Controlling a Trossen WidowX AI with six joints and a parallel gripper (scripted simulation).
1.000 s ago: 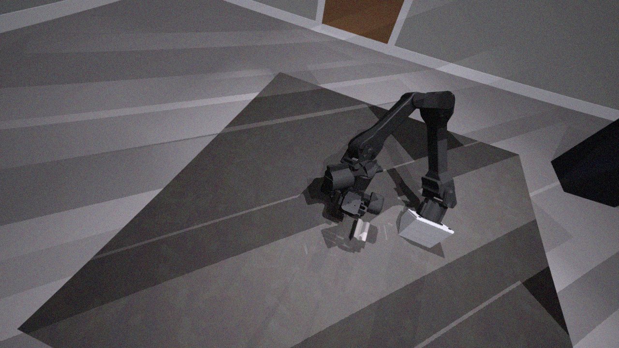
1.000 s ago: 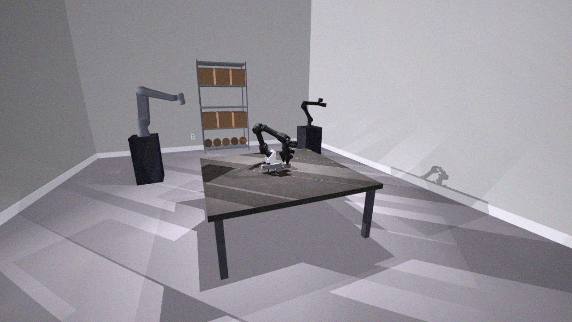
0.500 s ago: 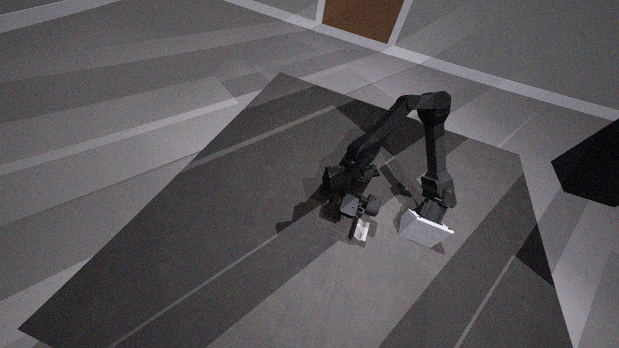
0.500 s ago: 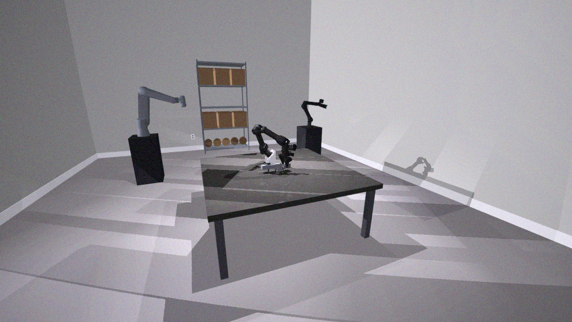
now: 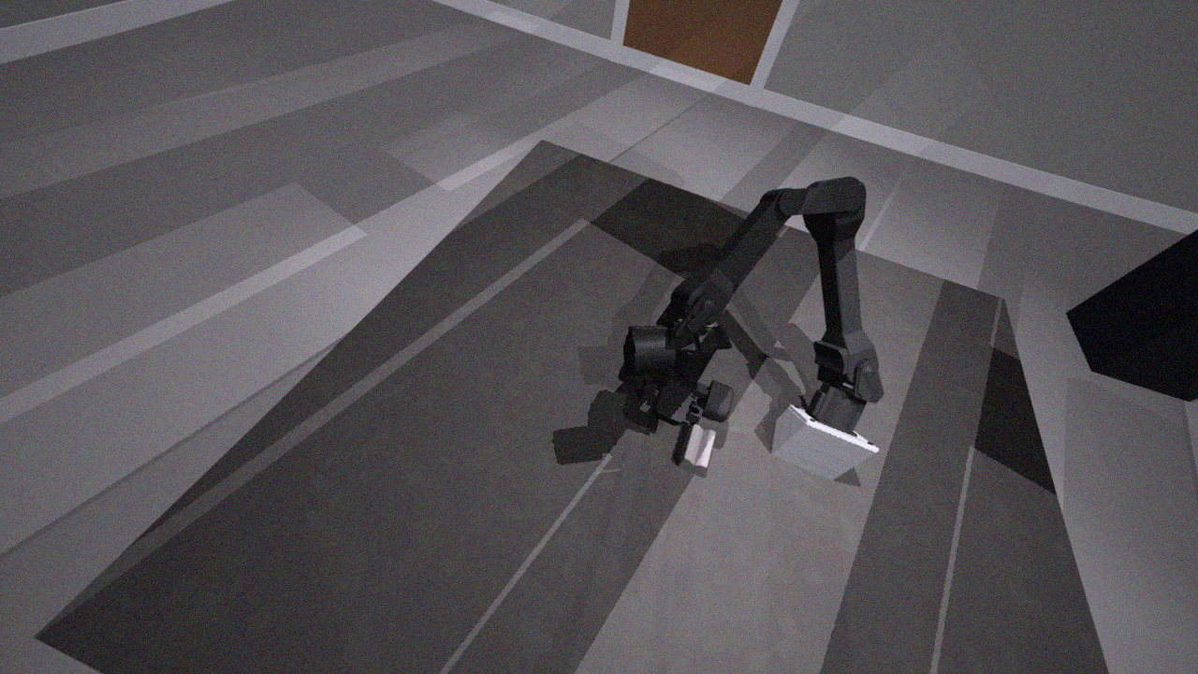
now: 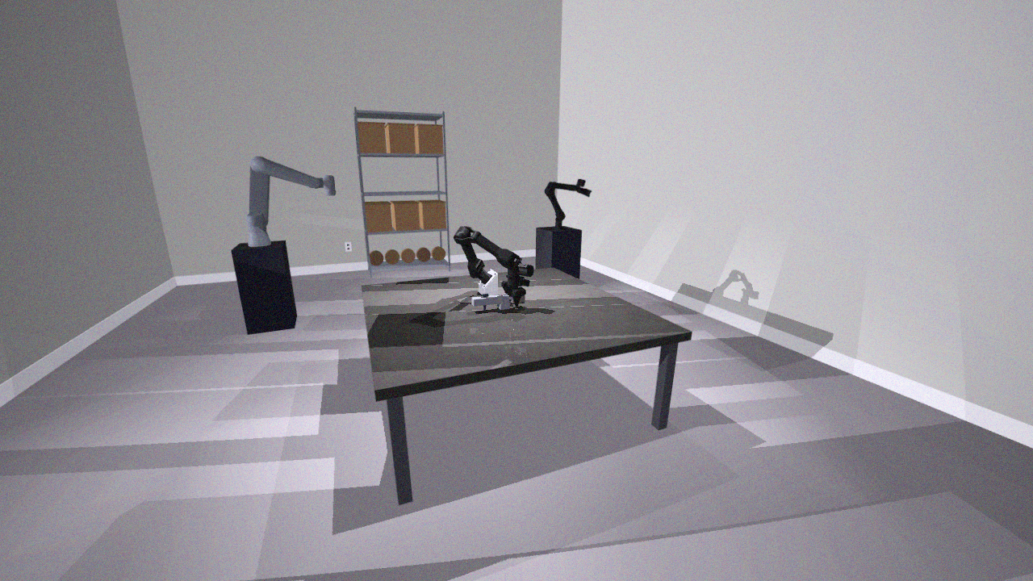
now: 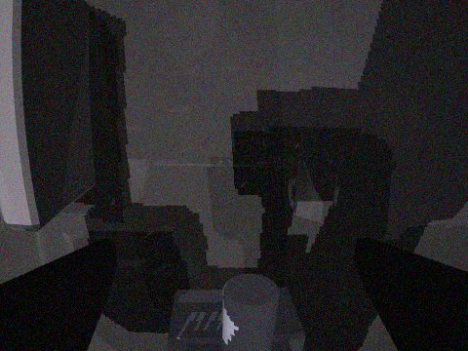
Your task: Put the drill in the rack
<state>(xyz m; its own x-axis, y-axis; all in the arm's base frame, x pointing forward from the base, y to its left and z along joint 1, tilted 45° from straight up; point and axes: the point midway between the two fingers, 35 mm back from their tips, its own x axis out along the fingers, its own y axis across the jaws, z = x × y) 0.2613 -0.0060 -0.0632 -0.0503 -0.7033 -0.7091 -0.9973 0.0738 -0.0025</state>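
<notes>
The drill lies 5 cm to the right of my gripper tip and 3 cm above it. Also, from my gripper tip: blue key (15 cm to the right, 4 cm above, 1 cm behind); rack (7 cm behind, 6 cm to the left).
</notes>
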